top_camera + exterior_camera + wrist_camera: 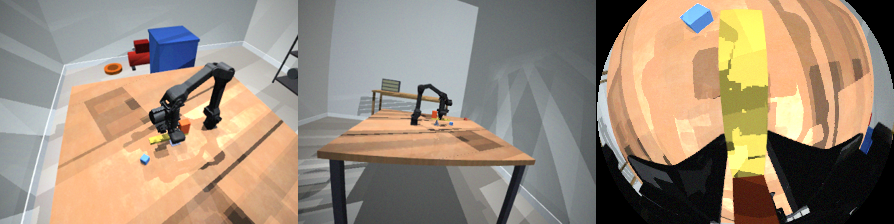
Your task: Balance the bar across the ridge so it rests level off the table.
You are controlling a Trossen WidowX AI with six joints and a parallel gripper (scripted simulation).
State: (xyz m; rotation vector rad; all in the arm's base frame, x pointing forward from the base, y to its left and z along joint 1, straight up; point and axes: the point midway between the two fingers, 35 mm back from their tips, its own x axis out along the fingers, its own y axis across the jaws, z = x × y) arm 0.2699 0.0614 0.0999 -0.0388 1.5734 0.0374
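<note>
The dark ridge is 40 mm below my gripper tip and 30 mm behind it. Round my gripper tip: small red piece 470 mm ahead, 440 mm to the left, 50 mm below; small blue cube 150 mm ahead, 70 mm to the left, 50 mm below.
</note>
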